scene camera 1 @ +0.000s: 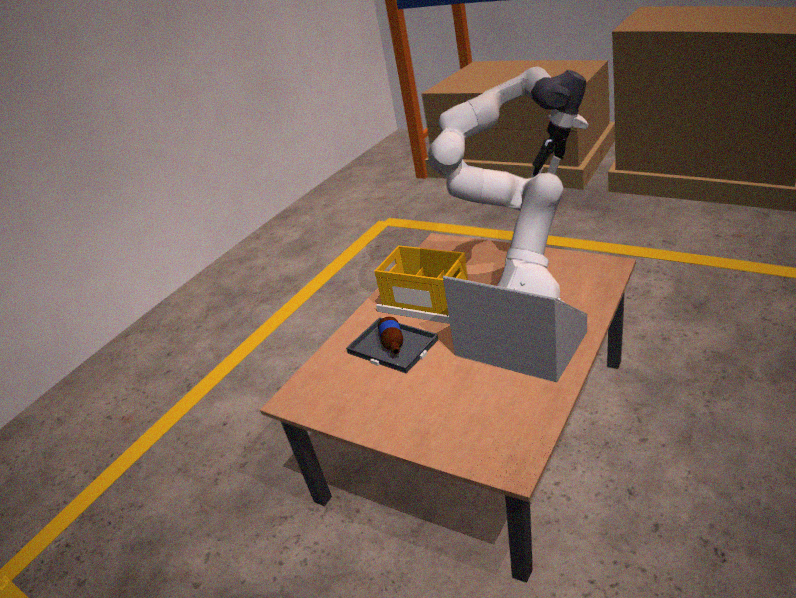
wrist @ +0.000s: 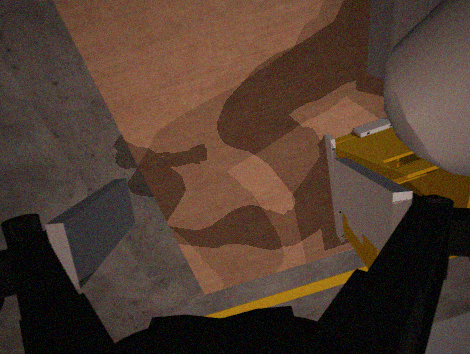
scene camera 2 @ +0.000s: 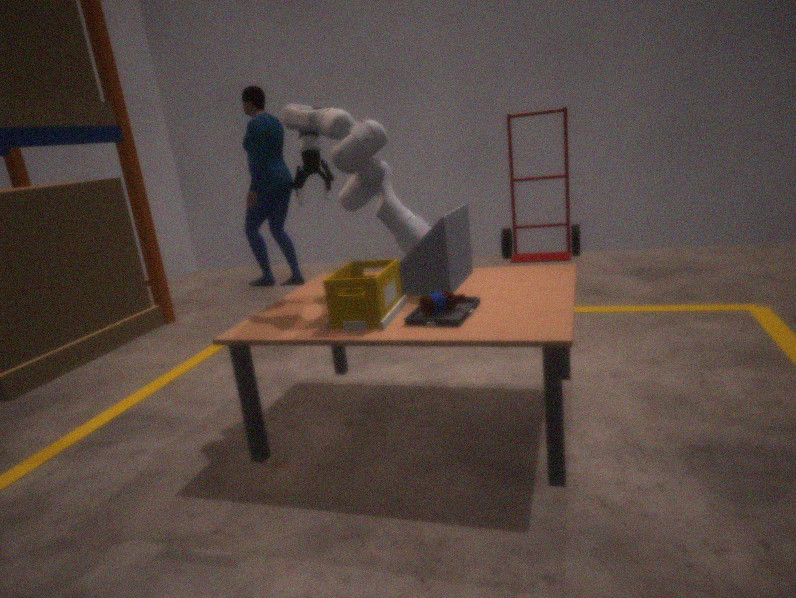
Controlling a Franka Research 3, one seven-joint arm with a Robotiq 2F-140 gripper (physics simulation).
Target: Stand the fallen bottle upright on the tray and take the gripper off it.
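Observation:
The brown bottle (scene camera 1: 389, 339) (scene camera 2: 437, 302) with a blue label lies on its side on the dark tray (scene camera 1: 415, 342) (scene camera 2: 460, 314). In the scene camera 1 view its neck points toward the near side of the tray. My gripper (scene camera 1: 545, 171) (scene camera 2: 314, 195) (wrist: 231, 191) is open and empty, pointing down. It is high up and far from the bottle, on the other side of the yellow crate from the tray. The bottle and tray do not show in the wrist view.
The yellow crate (scene camera 1: 411, 297) (scene camera 2: 353, 305) stands beside the tray on the table (scene camera 1: 418, 411) (scene camera 2: 514, 321). A grey slanted block (scene camera 1: 501, 328) (scene camera 2: 444, 254) stands on the tray's other side, near the arm's base. A person (scene camera 2: 267, 154) and a red hand truck (scene camera 2: 540, 177) are behind the table.

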